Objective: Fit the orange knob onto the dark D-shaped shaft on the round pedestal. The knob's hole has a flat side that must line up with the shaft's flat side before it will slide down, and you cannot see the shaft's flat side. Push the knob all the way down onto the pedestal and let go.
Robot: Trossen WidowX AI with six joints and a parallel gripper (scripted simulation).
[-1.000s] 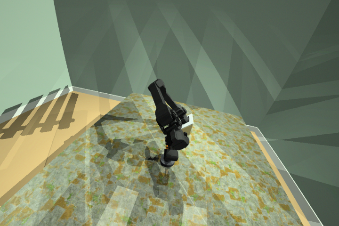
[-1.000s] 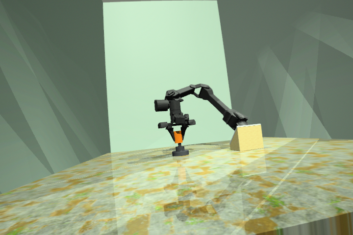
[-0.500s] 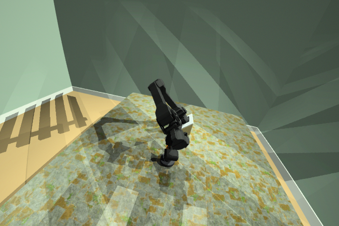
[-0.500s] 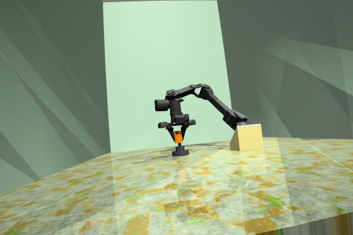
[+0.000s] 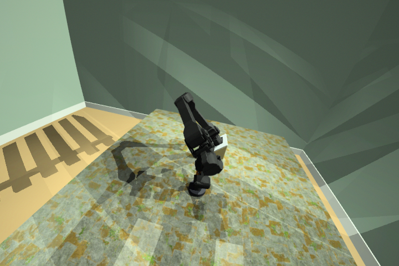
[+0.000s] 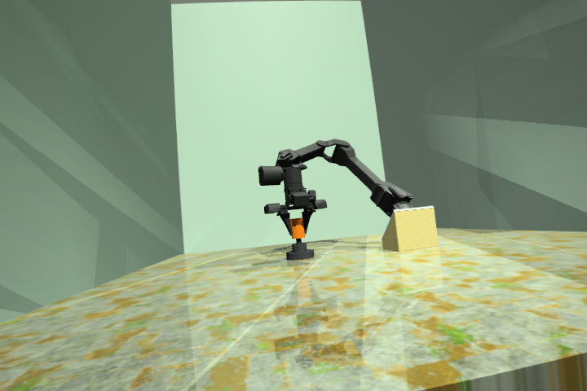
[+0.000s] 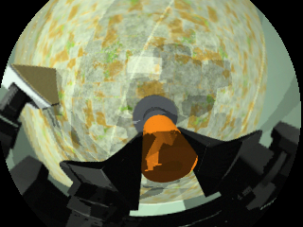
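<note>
Now: the D-shaped shaft 4 cm below my gripper tip. The rest, counted from my gripper tip: orange knob 2 cm above.
</note>
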